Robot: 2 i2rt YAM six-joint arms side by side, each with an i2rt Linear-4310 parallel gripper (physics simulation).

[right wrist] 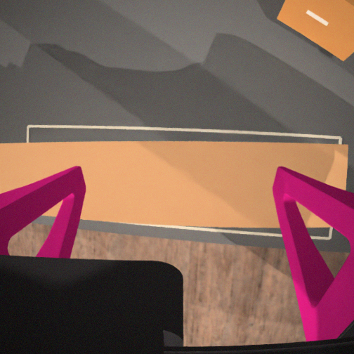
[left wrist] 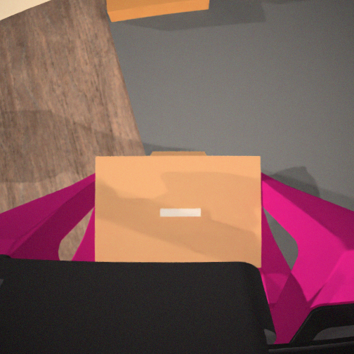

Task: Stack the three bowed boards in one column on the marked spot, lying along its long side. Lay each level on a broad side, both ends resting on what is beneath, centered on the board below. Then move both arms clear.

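My left gripper (left wrist: 177,177) is shut on a light orange board (left wrist: 135,185). A flat face with a small white mark faces the camera; most of its length is hidden behind that face. A second long orange board (right wrist: 165,175) spans the right wrist view, broad side up, over the marked outline (right wrist: 27,134). Its right end reaches slightly past the outline's right line; its left end is cut off by the view. My right gripper (right wrist: 178,177) is open above it, with no board between the fingers. An orange board with a white mark (right wrist: 325,30) shows at the upper right.
A grey mat (left wrist: 240,85) (right wrist: 125,25) lies on a brown wooden table (left wrist: 55,75) (right wrist: 230,285). Part of an orange piece (left wrist: 157,7) shows at the top edge of the left wrist view. Arm shadows cross the mat.
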